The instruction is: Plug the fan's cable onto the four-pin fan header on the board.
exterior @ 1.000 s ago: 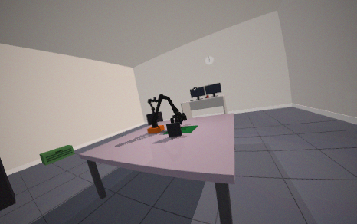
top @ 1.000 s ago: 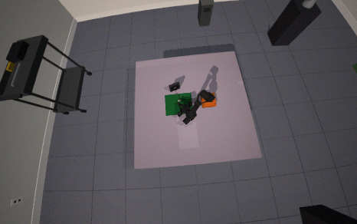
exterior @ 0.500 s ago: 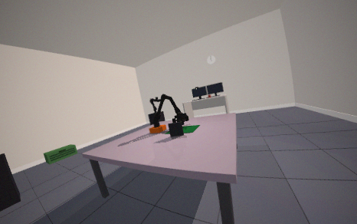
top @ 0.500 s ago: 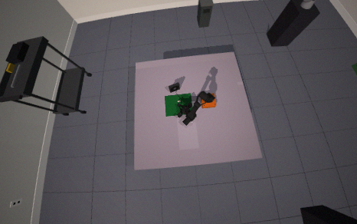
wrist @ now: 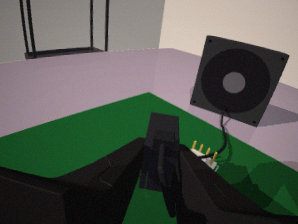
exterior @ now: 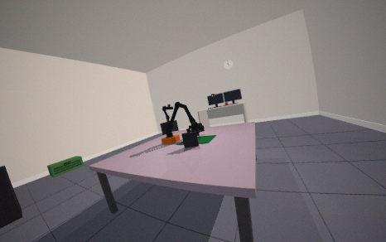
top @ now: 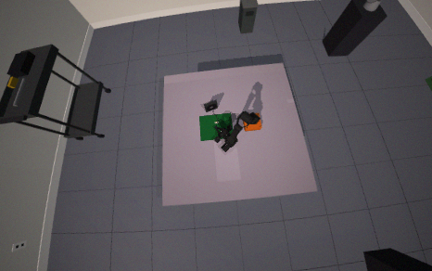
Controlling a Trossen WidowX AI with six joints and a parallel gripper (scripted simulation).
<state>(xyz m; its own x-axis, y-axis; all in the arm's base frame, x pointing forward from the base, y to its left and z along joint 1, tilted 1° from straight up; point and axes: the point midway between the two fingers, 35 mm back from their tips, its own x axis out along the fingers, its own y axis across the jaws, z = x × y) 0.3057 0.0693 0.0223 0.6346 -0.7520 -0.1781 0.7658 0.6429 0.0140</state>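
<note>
Right now the board is 80 mm below my gripper tip, 30 mm to the right of it and 10 mm ahead of it. The rest, counted from my gripper tip: fan cable plug 10 mm below; black fan 210 mm to the right, 40 mm ahead, 10 mm below.
</note>
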